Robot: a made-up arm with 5 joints. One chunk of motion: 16 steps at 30 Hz.
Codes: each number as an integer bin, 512 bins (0 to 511) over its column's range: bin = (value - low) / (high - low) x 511, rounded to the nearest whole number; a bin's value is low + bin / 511 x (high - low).
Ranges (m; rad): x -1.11..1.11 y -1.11..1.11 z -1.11..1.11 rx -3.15..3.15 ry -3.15..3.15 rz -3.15..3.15
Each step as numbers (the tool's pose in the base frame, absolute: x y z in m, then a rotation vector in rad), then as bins.
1 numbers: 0.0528 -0.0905 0.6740 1.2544 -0.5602 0.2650
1 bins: 268 235 411 357 210 277
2 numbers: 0.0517 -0.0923 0.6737 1.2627 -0.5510 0.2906
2 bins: 267 234 411 358 211 279
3 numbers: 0.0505 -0.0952 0.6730 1.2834 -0.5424 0.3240
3 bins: 267 234 410 360 212 282
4 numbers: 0.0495 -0.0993 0.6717 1.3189 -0.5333 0.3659
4 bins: 267 233 410 362 212 285
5 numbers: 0.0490 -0.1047 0.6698 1.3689 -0.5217 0.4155
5 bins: 267 231 410 367 213 289
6 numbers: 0.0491 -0.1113 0.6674 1.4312 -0.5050 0.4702
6 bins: 267 230 409 372 215 294
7 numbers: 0.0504 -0.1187 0.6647 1.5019 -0.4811 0.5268
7 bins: 267 228 409 377 216 298
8 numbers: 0.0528 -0.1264 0.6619 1.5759 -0.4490 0.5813
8 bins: 268 226 408 383 219 303
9 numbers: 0.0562 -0.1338 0.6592 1.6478 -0.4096 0.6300
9 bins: 268 225 407 389 222 307
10 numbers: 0.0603 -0.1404 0.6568 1.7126 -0.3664 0.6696
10 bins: 269 223 407 394 226 310
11 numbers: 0.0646 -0.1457 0.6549 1.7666 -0.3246 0.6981
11 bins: 270 222 406 399 229 312
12 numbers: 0.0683 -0.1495 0.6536 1.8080 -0.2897 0.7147
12 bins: 271 221 406 402 232 313
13 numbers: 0.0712 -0.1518 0.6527 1.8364 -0.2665 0.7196
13 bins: 272 221 406 404 234 314
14 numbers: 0.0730 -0.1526 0.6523 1.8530 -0.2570 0.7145
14 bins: 272 220 406 406 235 313
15 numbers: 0.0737 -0.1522 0.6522 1.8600 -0.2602 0.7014
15 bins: 272 220 406 406 234 312
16 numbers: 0.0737 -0.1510 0.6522 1.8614 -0.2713 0.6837
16 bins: 272 221 406 406 233 311
